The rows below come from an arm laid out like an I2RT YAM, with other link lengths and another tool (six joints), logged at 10 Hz.
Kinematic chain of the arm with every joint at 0, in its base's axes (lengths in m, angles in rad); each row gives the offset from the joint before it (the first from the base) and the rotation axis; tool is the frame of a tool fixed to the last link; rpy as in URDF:
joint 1: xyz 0 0 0.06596 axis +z
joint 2: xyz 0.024 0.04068 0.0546 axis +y
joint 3: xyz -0.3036 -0.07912 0 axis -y
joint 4: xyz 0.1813 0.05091 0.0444 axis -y
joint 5: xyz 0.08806 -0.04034 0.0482 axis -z
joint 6: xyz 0.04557 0 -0.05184 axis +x
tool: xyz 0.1 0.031 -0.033 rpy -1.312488 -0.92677 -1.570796
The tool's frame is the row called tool.
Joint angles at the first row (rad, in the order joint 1, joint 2, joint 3, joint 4, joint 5, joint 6):
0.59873 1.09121 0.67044 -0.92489 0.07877 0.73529
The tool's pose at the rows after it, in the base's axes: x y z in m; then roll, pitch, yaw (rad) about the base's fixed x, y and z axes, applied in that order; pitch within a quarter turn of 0, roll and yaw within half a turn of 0:
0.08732 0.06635 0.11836 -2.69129 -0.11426 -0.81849
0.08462 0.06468 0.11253 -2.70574 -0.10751 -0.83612
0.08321 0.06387 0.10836 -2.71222 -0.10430 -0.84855
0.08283 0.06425 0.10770 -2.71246 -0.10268 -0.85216
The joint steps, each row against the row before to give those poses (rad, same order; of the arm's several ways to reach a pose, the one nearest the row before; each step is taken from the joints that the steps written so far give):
0.00342 0.00152 -0.02668 0.01066 0.00344 0.02174
-0.00006 0.00461 -0.02826 0.01608 -0.00078 0.01978
0.00161 0.00265 -0.02134 0.01598 0.00040 0.01496
0.00498 -0.00003 -0.00383 0.00266 0.00000 0.00878

